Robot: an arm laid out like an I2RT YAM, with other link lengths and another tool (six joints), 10 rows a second.
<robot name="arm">
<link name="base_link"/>
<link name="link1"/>
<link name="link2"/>
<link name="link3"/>
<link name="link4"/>
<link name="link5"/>
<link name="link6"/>
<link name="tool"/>
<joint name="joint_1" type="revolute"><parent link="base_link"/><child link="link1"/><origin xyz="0.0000 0.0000 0.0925"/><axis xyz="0 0 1"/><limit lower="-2.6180" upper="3.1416"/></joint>
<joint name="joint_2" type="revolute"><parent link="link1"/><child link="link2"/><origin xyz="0.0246 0.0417 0.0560"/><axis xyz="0 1 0"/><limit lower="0.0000" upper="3.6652"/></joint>
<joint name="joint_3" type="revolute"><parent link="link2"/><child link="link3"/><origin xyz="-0.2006 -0.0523 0.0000"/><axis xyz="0 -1 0"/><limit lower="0.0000" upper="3.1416"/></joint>
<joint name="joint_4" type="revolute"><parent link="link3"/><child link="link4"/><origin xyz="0.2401 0.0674 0.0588"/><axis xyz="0 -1 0"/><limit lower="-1.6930" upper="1.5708"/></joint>
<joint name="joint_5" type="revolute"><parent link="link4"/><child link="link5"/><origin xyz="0.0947 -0.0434 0.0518"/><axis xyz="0 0 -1"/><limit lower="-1.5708" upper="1.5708"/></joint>
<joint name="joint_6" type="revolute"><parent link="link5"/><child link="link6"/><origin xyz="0.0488 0.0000 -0.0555"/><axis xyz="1 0 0"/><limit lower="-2.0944" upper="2.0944"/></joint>
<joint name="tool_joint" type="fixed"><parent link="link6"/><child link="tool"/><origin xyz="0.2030 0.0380 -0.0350" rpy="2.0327 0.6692 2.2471"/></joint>
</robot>
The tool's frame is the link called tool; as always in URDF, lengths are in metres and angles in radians.
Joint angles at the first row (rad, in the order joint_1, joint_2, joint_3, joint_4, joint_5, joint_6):
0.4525 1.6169 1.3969 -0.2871 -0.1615 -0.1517
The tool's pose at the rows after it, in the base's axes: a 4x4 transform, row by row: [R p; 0 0 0 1], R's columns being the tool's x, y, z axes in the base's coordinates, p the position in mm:
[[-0.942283, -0.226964, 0.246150, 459.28], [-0.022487, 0.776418, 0.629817, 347.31], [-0.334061, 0.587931, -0.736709, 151.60], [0, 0, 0, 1]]
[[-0.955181, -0.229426, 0.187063, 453.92], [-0.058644, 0.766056, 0.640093, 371.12], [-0.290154, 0.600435, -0.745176, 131.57], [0, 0, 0, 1]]
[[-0.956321, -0.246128, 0.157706, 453.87], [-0.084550, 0.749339, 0.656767, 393.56], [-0.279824, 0.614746, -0.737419, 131.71], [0, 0, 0, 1]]
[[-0.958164, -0.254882, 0.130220, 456.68], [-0.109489, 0.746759, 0.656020, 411.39], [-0.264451, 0.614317, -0.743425, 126.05], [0, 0, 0, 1]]
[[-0.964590, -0.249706, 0.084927, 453.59], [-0.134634, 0.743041, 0.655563, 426.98], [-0.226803, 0.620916, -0.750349, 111.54], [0, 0, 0, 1]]
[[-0.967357, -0.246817, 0.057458, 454.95], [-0.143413, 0.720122, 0.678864, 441.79], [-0.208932, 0.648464, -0.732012, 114.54], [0, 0, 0, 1]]
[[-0.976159, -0.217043, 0.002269, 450.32], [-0.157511, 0.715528, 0.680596, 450.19], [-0.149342, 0.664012, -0.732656, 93.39], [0, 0, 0, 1]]
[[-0.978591, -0.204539, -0.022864, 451.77], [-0.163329, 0.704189, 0.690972, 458.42], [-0.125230, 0.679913, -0.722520, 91.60], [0, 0, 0, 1]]
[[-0.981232, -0.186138, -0.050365, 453.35], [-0.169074, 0.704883, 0.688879, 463.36], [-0.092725, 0.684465, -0.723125, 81.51], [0, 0, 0, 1]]
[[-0.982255, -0.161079, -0.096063, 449.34], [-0.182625, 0.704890, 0.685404, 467.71], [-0.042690, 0.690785, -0.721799, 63.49], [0, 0, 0, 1]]
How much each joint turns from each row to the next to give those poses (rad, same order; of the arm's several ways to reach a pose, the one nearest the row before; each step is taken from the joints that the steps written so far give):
0.0391 0.0721 0.0747 -0.0021 -0.0132 0.0104
0.0318 0.0923 0.0574 -0.0012 -0.0186 0.0181
0.0261 0.0760 0.0872 -0.0109 -0.0146 0.0138
0.0207 0.0932 0.1109 -0.0337 -0.0049 0.0009
0.0172 0.0861 0.0850 -0.0312 -0.0162 0.0107
0.0060 0.0639 0.0867 -0.0187 -0.0290 0.0266
0.0025 0.0767 0.0574 -0.0244 -0.0306 0.0233
0.0005 0.0605 0.0827 -0.0311 -0.0221 0.0182
-0.0009 0.0732 0.0893 -0.0417 -0.0149 0.0095
-0.0010 0.0739 0.0691 -0.0351 -0.0274 0.0110

